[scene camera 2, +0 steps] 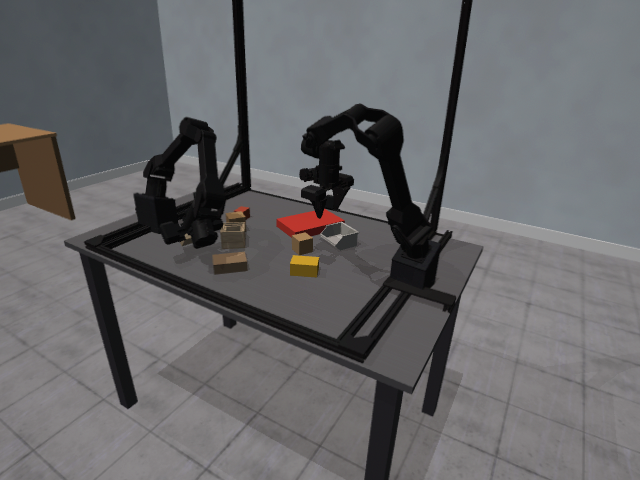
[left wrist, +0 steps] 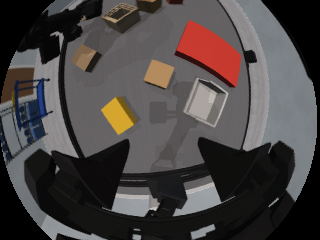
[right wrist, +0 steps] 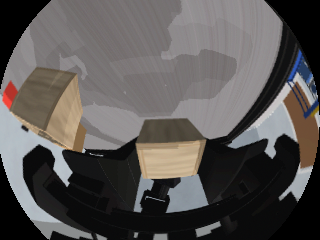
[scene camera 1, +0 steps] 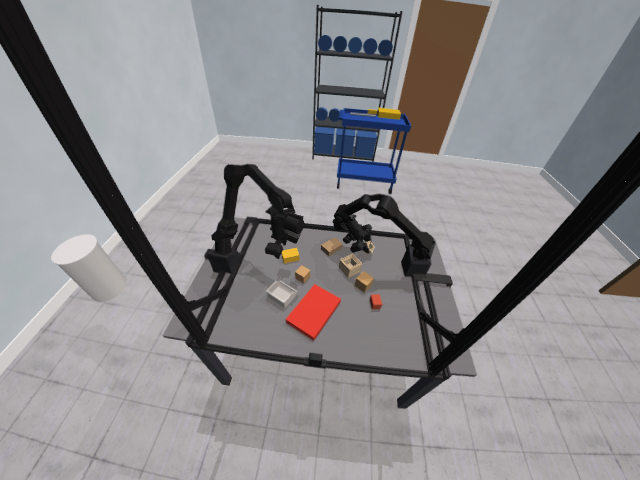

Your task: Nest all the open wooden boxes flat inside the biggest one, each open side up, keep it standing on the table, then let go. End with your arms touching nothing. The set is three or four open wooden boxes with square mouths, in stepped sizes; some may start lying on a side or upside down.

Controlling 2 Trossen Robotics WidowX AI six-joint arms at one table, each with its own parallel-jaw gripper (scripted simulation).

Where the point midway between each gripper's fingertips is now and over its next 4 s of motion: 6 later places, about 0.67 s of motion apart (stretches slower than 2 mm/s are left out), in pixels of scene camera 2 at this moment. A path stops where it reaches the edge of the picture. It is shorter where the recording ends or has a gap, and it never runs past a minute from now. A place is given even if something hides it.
My left gripper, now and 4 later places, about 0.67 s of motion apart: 327, 213; 305, 208; 293, 201; 296, 200; 298, 201
My right gripper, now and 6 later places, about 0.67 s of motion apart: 186, 238; 187, 238; 190, 234; 191, 236; 191, 243; 191, 245; 190, 229
